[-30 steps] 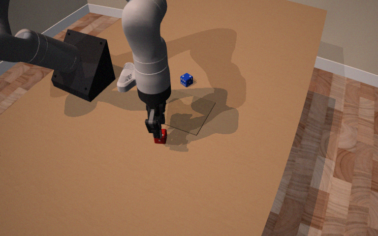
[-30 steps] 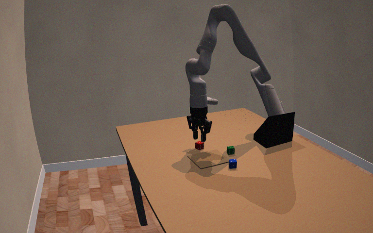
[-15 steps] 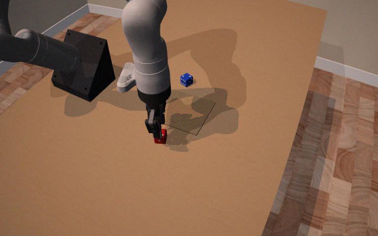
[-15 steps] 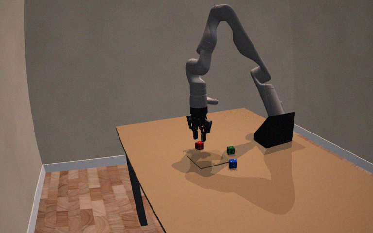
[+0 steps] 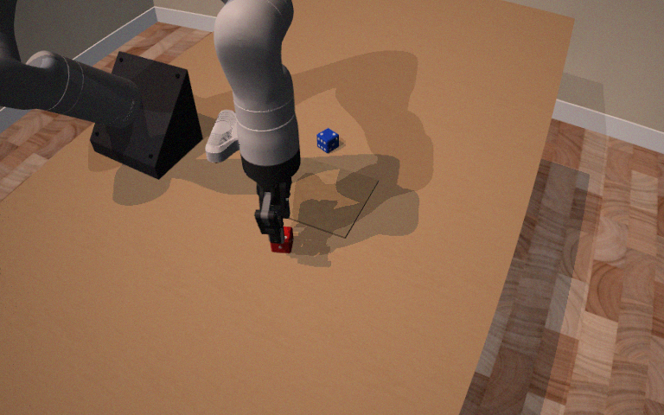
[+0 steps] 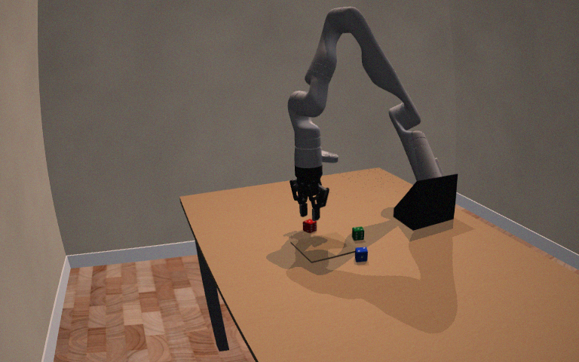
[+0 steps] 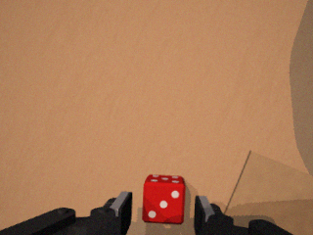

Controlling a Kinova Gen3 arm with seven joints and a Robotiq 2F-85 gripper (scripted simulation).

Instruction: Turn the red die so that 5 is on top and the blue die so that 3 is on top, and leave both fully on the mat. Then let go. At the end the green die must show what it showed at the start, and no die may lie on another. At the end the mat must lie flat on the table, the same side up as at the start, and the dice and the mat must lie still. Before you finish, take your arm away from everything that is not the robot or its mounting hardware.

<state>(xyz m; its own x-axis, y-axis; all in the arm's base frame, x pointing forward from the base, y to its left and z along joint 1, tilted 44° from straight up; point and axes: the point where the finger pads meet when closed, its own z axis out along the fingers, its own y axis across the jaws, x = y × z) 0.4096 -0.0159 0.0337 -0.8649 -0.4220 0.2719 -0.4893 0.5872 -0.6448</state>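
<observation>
My gripper is now 4 cm above the red die. From my hand the other things lie so: thin tan mat 12 cm to the left, 5 cm below, 1 cm behind; blue die 23 cm to the left, 8 cm behind, 4 cm below; green die 11 cm behind, 10 cm to the left, 4 cm below.
</observation>
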